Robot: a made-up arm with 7 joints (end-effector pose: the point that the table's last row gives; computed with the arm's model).
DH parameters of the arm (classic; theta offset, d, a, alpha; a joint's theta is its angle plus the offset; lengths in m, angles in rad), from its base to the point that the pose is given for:
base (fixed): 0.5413 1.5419 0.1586 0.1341
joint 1: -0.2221 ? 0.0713 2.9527
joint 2: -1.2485 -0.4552 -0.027 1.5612
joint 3: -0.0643 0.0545 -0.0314 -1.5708
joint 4: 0 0.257 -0.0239 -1.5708
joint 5: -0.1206 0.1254 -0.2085 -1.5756
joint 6: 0 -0.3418 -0.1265 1.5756
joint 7: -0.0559 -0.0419 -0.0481 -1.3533
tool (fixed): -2.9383 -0.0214 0 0
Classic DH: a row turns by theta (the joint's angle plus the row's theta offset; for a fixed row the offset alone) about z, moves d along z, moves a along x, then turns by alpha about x.
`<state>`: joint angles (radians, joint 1 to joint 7).
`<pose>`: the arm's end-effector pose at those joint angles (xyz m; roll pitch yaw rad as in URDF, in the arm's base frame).
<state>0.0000 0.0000 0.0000 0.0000 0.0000 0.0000 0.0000</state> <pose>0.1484 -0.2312 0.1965 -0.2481 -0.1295 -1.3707</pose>
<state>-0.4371 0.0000 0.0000 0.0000 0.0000 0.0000 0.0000</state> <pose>-0.0577 -0.2322 0.2107 -0.2979 -0.1600 -1.7968</pose>
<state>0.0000 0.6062 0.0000 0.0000 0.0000 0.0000 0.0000</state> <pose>-0.1248 -0.1656 0.1949 -0.2090 -0.1312 -1.9807</pose>
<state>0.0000 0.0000 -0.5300 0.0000 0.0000 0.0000 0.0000</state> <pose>0.1484 0.1219 0.0318 -0.1392 0.3896 -1.3560</pose>
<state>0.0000 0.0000 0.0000 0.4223 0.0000 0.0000 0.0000</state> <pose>-0.0426 -0.2247 0.1965 -0.2481 -0.1295 -1.7930</pose>
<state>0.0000 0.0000 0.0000 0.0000 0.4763 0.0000 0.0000</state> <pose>0.1484 -0.0412 0.0364 -0.1514 0.3371 -1.3603</pose>
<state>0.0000 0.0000 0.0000 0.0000 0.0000 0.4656 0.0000</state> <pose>0.2322 -0.2333 0.1972 -0.2998 -0.1082 -0.9022</pose>
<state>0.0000 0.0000 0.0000 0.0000 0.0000 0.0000 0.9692</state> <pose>0.1484 -0.1990 0.1597 -0.0066 0.8156 -1.2791</pose>
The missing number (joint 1, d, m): -1.2423
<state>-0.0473 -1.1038 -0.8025 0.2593 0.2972 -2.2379 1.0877</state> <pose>-0.2537 0.4381 0.2640 -0.7083 0.2257 3.0556</pose>
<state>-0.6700 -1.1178 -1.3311 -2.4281 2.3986 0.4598 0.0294</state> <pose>-0.4182 0.1954 0.4726 0.9601 -0.0124 2.9741</pose>
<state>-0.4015 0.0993 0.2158 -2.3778 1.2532 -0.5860 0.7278</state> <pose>-0.2036 0.0288 0.1311 -2.3252 0.9344 -2.1347</pose>
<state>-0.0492 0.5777 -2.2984 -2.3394 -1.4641 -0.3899 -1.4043</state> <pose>0.1189 0.0042 0.8712 0.2230 0.6423 2.2156</pose>
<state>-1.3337 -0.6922 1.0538 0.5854 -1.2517 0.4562 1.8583</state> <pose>-0.0643 0.0209 1.2041 -0.2940 -0.5496 -2.6196</pose>
